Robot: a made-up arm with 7 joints.
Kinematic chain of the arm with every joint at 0, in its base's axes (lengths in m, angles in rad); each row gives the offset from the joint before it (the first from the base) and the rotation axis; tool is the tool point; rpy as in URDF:
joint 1: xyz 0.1 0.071 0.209 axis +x
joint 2: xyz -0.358 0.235 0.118 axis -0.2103 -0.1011 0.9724
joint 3: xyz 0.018 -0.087 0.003 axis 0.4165 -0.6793 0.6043
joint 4: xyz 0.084 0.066 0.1 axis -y
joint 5: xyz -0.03 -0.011 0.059 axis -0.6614 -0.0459 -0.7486
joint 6: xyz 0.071 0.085 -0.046 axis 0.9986 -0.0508 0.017
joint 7: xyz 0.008 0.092 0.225 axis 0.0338 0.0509 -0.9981
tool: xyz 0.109 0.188 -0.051 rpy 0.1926 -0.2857 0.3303
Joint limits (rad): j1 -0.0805..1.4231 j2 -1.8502..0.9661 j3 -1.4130..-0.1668 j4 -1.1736..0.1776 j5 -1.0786..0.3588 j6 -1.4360..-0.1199 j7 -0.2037..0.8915
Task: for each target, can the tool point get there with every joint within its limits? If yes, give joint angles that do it. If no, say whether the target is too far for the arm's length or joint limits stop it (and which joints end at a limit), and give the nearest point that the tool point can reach.
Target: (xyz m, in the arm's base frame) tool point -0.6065 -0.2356 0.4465
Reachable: no: joint limits stop it (at a limit: joint 1, joint 2, joint 3, joint 4, joint 5, joint 7) | nearest point -0.6487 -0.2279 0.6733 | short by 0.231 m
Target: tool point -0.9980 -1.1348 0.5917
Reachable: no: too far | nearest point -0.5573 -0.3776 0.6884 | short by 0.881 m
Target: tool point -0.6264 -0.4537 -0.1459
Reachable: no: joint limits stop it (at a limit: joint 1, joint 5, joint 6, joint 7) | nearest point -0.4996 -0.2051 -0.0372 | short by 0.299 m
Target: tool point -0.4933 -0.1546 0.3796
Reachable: no: joint limits stop it (at a limit: joint 1, joint 2, joint 4, joint 5, joint 6, joint 7) | nearest point -0.3239 -0.1943 0.3049 | short by 0.189 m
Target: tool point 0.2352 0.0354 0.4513
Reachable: yes | joints 0.6798 -1.0592 -0.4104 -0.1354 -0.3771 -0.4257 -0.0466
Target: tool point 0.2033 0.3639 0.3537
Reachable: yes | joints 0.6731 -0.3814 -0.7100 -0.2128 -0.0279 -0.5264 -0.0232
